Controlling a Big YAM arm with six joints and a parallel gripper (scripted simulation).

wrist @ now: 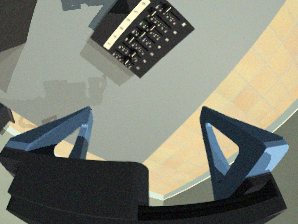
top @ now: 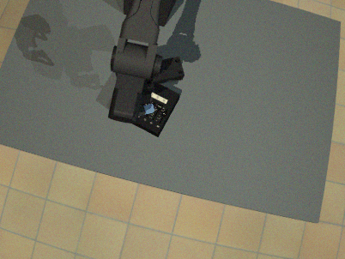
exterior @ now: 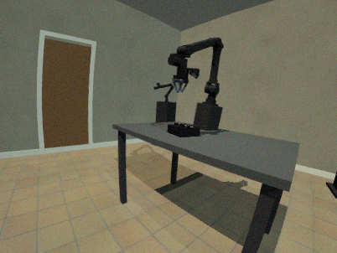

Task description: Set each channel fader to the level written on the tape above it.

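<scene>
Now: the fader cap 1 50 mm behind my hand, 50 mm to the right of it and 210 mm below it. Also, from my hand: master fader cap: 10 mm behind, 70 mm to the left, 210 mm below; then fader cap 4: 40 mm behind, 10 mm to the left, 210 mm below; then fader cap 5: 20 mm behind, 30 mm to the left, 210 mm below.
</scene>
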